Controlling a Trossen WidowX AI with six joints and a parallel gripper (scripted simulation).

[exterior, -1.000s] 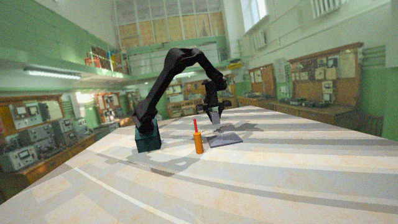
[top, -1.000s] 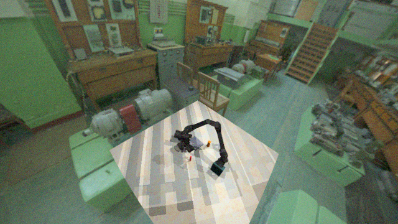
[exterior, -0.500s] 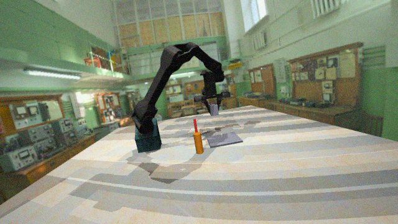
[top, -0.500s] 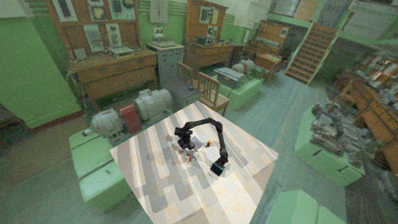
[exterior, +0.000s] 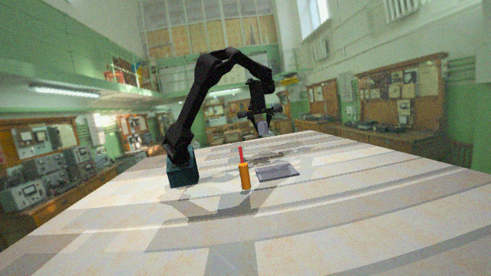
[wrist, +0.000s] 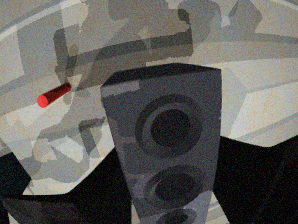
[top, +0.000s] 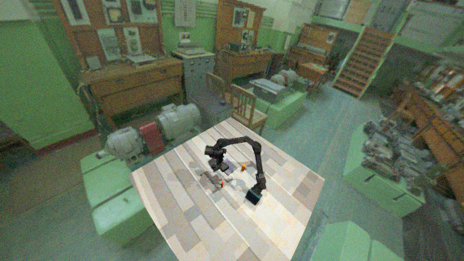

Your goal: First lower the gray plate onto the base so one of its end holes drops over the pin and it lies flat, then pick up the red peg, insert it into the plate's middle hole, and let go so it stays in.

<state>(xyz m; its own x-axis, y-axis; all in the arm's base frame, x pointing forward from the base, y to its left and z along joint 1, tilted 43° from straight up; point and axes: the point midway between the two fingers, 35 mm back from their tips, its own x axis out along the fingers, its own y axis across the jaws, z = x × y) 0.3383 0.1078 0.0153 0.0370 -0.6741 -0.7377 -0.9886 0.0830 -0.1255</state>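
Now: the dark base 12 cm to the right of my gripper tip and 13 cm below it. Round my gripper tip: red peg 10 cm behind, 5 cm to the left, 10 cm below; then orange cylinder 12 cm behind, 21 cm to the right, 10 cm below; then gray plate 3 cm above.
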